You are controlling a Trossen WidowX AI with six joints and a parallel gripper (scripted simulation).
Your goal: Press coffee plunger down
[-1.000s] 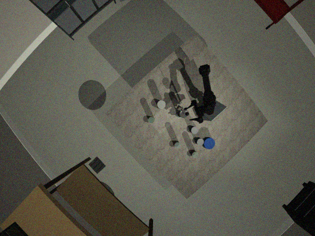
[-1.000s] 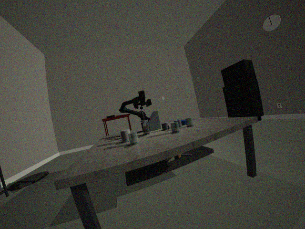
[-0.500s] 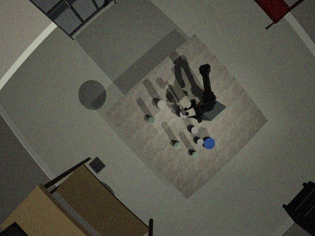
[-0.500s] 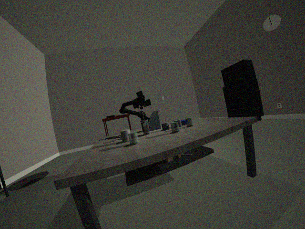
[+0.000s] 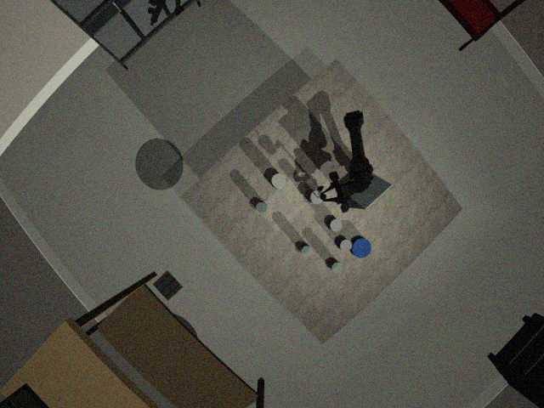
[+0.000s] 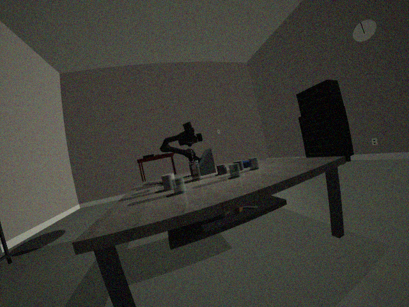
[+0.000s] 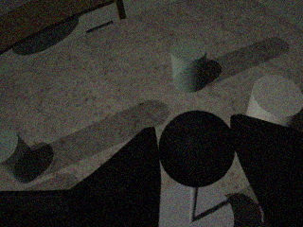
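The coffee press lies 2 cm behind my gripper tip and 14 cm below it. From my gripper tip the other things lie so: blue disc 3 cm behind, 43 cm to the left, 25 cm below.
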